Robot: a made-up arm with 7 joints. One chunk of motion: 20 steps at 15 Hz.
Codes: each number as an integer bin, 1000 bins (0 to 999) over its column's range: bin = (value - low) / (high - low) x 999, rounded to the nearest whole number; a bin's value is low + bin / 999 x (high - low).
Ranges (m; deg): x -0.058..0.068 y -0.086..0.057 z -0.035..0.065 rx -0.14..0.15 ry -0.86..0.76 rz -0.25..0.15
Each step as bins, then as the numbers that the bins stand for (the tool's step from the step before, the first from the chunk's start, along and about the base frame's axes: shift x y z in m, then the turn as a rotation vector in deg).
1 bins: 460 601 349 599 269 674
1 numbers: 0.00002 0.00003 -0.00007 0.034 -0.424 0.020
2 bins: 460 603 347 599 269 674
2 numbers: 0.00002 0.00032 -0.00027 0.034 -0.424 0.020
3 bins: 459 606 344 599 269 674
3 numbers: -0.00011 0.00074 -0.00057 0.034 -0.424 0.020
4 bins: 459 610 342 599 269 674
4 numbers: -0.00011 0.00132 -0.00077 0.034 -0.424 0.020
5 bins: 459 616 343 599 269 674
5 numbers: -0.00011 0.00218 -0.00067 0.034 -0.424 0.020
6 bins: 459 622 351 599 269 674
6 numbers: -0.00011 0.00304 0.00014 0.034 -0.424 0.020
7 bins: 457 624 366 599 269 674
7 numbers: -0.00036 0.00332 0.00164 0.034 -0.424 0.020
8 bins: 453 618 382 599 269 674
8 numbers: -0.00086 0.00246 0.00324 0.034 -0.424 0.020
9 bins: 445 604 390 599 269 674
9 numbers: -0.00187 0.00046 0.00404 0.034 -0.424 0.020
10 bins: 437 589 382 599 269 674
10 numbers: -0.00288 -0.00169 0.00324 0.034 -0.424 0.020
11 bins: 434 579 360 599 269 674
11 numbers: -0.00326 -0.00312 0.00104 0.034 -0.424 0.020
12 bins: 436 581 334 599 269 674
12 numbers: -0.00301 -0.00283 -0.00157 0.034 -0.424 0.020
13 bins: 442 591 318 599 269 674
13 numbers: -0.00225 -0.00140 -0.00317 0.034 -0.424 0.020
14 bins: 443 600 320 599 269 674
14 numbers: -0.00213 -0.00011 -0.00297 0.034 -0.424 0.020
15 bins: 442 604 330 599 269 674
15 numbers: -0.00225 0.00046 -0.00197 0.034 -0.424 0.020
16 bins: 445 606 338 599 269 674
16 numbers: -0.00187 0.00074 -0.00117 0.034 -0.424 0.020
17 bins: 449 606 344 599 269 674
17 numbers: -0.00137 0.00074 -0.00057 0.034 -0.424 0.020
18 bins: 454 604 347 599 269 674
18 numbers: -0.00074 0.00046 -0.00027 0.034 -0.424 0.020
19 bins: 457 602 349 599 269 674
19 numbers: -0.00036 0.00017 -0.00007 0.034 -0.424 0.020
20 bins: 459 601 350 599 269 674
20 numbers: -0.00011 0.00003 0.00004 0.034 -0.424 0.020
